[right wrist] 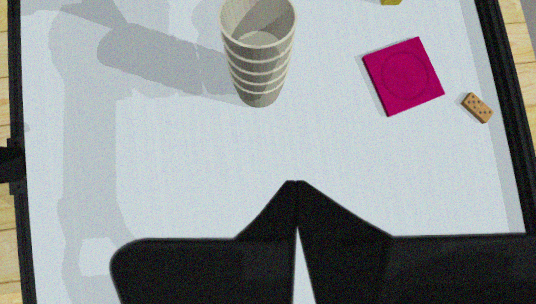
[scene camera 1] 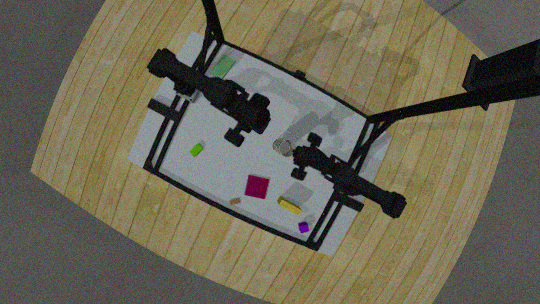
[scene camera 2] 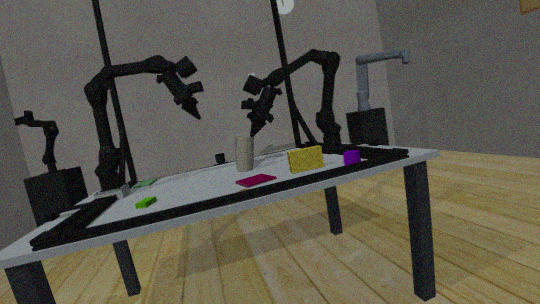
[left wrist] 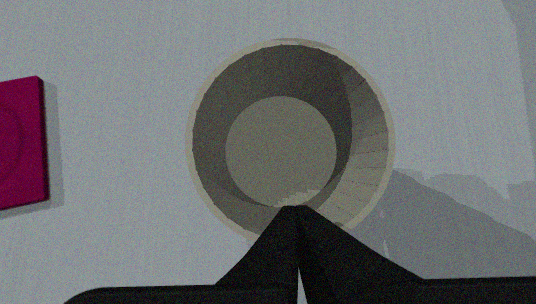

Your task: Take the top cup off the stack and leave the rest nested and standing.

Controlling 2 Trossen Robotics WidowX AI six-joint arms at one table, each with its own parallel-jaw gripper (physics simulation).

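Places are measured from the left arm's base along level axes (x ahead, y left, z up), in millimetres.
Pixels of known places: left gripper, fingertip midpoint: [scene camera 1: 293, 150] [scene camera 2: 251, 136] [left wrist: 294, 217]; right gripper, fingertip midpoint: [right wrist: 294, 189] [scene camera 2: 200, 119]; left arm's base, link origin: [scene camera 2: 333, 146]; right arm's base, link origin: [scene camera 1: 188, 88] [scene camera 2: 111, 188].
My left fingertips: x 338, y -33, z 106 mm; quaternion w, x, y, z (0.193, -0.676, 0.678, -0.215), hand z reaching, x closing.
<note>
For each thing: its top centre in the pictures, then the offset to it from my left fingertips. "spot": a spot on its surface instead.
- open top cup, surface spot: [left wrist: 281, 145] spot: dy +0, dx +39, dz -41 mm
- magenta square, surface spot: [right wrist: 404, 75] [scene camera 2: 254, 179] [scene camera 1: 256, 187] spot: dy +221, dx +67, dz -120 mm
- yellow block, top centre: [scene camera 2: 303, 148] [scene camera 1: 290, 207] dy +239, dx -108, dz -58 mm
- purple cube, top centre: [scene camera 2: 351, 151] [scene camera 1: 304, 228] dy +320, dx -230, dz -88 mm
- domino, top centre: [right wrist: 479, 107] [scene camera 1: 234, 202] dy +332, dx +135, dz -120 mm
- green block, top centre: [scene camera 2: 145, 200] [scene camera 1: 195, 150] dy +176, dx +402, dz -112 mm
- pale green piece, top centre: [scene camera 2: 145, 182] [scene camera 1: 222, 66] dy -242, dx +458, dz -118 mm
A stack of several nested beige cups [scene camera 1: 283, 146] [scene camera 2: 244, 155] [right wrist: 258, 62] stands upright on the table, with stepped rims showing in the right wrist view. The left wrist view looks down into the open top cup [left wrist: 281, 145]. My left gripper [scene camera 2: 252, 134] [left wrist: 294, 217] is shut and empty. Its tips are close above the stack's rim, at the right side of the stack in scene camera 2; whether they touch it is unclear. My right gripper [scene camera 2: 199, 118] [right wrist: 294, 189] is shut and empty, high above the table to the left of the stack in scene camera 2.
A magenta square [scene camera 1: 257, 186] [scene camera 2: 256, 180] [right wrist: 404, 75] lies in front of the stack. A yellow block [scene camera 1: 289, 205] [scene camera 2: 305, 159], purple cube [scene camera 1: 303, 227] [scene camera 2: 352, 157], domino [scene camera 1: 235, 201] [right wrist: 477, 107], green block [scene camera 1: 196, 149] [scene camera 2: 146, 202] and pale green piece [scene camera 1: 223, 66] also lie inside the black frame.
</note>
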